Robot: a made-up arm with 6 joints.
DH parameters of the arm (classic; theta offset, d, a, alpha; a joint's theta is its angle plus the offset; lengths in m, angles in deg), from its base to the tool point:
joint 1: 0 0.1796 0 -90
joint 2: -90 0 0.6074 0
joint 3: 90 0.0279 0 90
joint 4: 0 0.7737 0 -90
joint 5: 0 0 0 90
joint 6: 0 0.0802 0 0
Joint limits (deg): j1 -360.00..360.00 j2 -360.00..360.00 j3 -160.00..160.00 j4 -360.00..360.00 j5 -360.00..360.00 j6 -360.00..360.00
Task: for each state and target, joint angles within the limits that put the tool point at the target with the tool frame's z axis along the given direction. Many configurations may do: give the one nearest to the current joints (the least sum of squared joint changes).
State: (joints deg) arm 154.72 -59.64 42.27 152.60 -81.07 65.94
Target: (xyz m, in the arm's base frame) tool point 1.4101 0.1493 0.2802 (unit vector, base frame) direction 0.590 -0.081 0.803
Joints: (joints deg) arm 187.69 -95.99 13.38 192.43 -47.74 65.94
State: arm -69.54 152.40 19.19 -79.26 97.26 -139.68
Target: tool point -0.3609 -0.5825 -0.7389 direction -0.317 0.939 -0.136
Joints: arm -119.19 104.14 64.77 -47.26 89.69 -139.68
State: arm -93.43 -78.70 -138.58 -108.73 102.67 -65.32
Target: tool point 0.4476 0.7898 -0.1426 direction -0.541 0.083 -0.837
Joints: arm -120.36 -51.71 -92.98 -141.88 55.50 -65.32
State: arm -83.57 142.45 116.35 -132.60 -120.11 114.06
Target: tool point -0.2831 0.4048 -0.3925 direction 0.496 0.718 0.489
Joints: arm -43.71 150.82 113.17 -120.16 -85.09 114.06
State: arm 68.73 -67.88 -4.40 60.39 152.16 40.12
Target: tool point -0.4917 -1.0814 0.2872 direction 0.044 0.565 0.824
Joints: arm 67.57 -57.37 -54.33 17.16 143.65 40.12
